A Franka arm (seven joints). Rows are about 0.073 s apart.
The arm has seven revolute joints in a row. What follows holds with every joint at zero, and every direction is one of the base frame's. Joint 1 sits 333 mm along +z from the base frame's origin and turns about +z. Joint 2 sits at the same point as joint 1 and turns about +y. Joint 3 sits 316 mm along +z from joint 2 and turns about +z. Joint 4 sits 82.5 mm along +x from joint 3 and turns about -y. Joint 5 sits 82.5 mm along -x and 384 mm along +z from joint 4 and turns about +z. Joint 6 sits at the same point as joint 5 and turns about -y. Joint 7 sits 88 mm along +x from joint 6 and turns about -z. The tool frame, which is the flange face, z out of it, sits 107 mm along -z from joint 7; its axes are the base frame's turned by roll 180, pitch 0 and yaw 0 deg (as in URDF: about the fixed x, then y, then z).
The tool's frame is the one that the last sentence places.
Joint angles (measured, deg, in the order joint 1, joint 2, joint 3, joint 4, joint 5, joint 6, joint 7), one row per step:
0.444 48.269 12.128 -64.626 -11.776 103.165 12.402
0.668 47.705 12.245 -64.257 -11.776 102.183 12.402
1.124 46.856 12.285 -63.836 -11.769 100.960 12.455
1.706 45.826 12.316 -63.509 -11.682 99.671 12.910
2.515 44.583 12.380 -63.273 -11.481 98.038 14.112
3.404 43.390 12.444 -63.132 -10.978 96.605 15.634
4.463 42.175 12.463 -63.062 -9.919 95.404 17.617
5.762 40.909 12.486 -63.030 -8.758 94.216 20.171
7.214 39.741 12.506 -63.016 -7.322 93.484 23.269
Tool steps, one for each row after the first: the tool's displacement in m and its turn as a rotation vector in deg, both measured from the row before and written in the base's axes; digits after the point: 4 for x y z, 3 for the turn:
-0.0010 0.0032 0.0091 -0.075 0.033 0.211
-0.0017 0.0053 0.0128 -0.175 -0.072 0.319
-0.0026 0.0070 0.0143 -0.188 -0.112 0.026
-0.0046 0.0101 0.0159 -0.253 0.064 -0.495
-0.0053 0.0117 0.0147 0.013 0.060 -0.784
-0.0062 0.0144 0.0145 0.486 0.008 -1.204
-0.0077 0.0175 0.0148 0.504 0.019 -1.504
-0.0081 0.0199 0.0140 0.809 -0.178 -1.906

